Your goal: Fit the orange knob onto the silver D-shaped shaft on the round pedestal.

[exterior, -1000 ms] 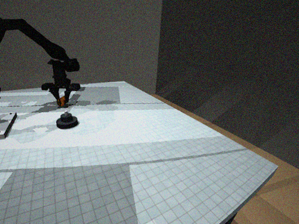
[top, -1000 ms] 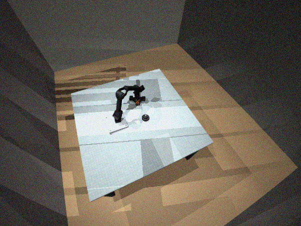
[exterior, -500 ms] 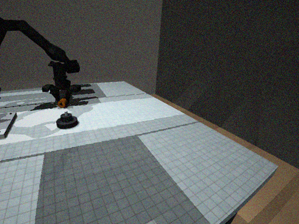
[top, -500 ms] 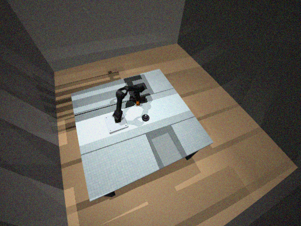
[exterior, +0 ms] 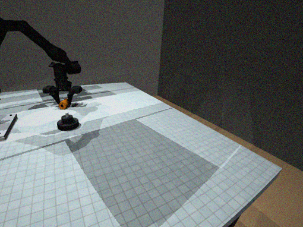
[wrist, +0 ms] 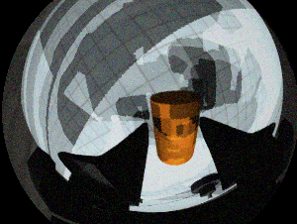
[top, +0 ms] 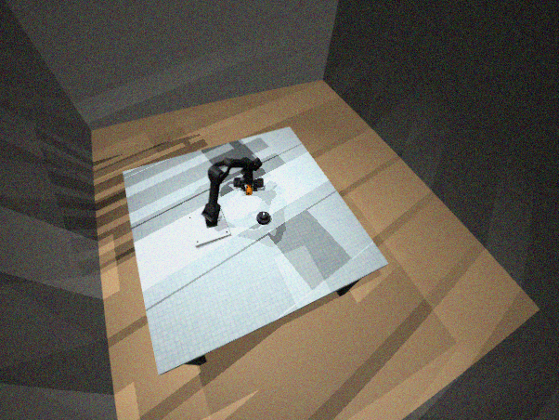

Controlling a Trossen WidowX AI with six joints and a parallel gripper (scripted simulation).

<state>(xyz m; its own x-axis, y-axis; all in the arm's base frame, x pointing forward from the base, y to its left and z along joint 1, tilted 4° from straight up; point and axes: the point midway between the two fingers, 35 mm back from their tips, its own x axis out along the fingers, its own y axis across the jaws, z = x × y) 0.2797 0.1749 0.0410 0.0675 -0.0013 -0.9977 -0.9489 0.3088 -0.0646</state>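
My gripper tip is now 10 mm to the right of the orange knob and 10 mm below it. Also, from my gripper tip: dark round pedestal: 230 mm to the right, 30 mm ahead, 20 mm above.
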